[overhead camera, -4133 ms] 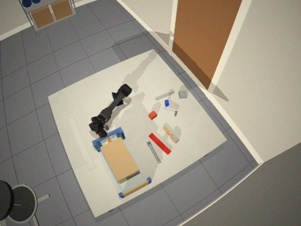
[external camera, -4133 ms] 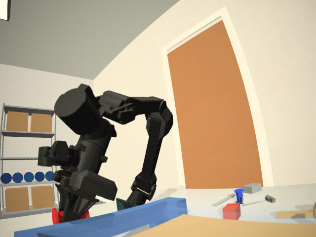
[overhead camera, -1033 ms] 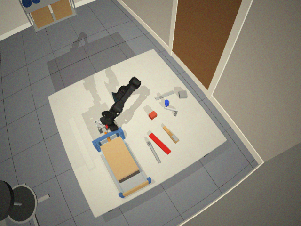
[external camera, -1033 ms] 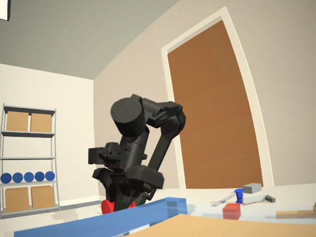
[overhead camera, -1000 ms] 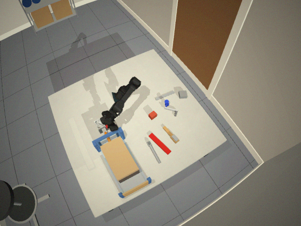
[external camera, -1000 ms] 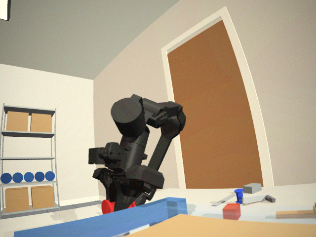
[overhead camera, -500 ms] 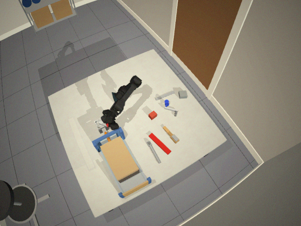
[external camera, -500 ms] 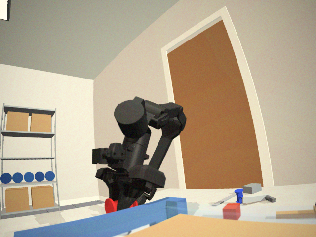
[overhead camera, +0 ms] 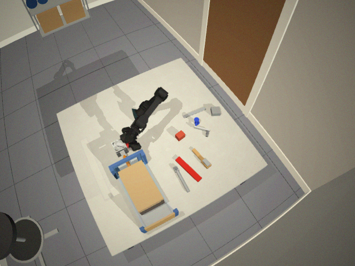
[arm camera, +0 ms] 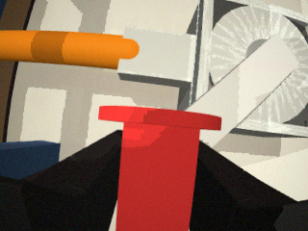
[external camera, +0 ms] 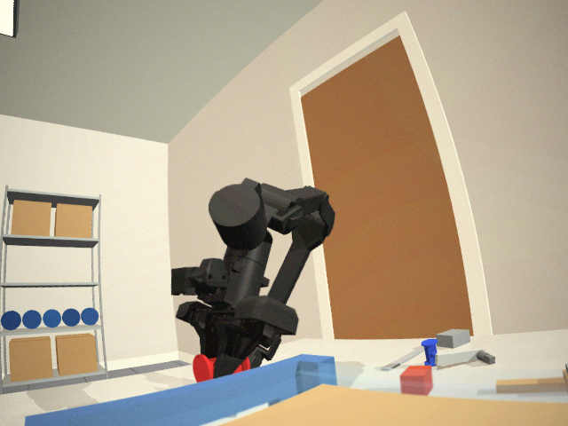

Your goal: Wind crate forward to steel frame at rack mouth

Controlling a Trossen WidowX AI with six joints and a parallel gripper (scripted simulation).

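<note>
Right now the winch is 90 mm behind my gripper tip, 60 mm to the right of it and 100 mm below it. Round my gripper tip: red bar (330 mm ahead, 290 mm to the left, 120 mm below); wooden brush (320 mm ahead, 410 mm to the left, 110 mm below); red grip (20 mm to the left).
</note>
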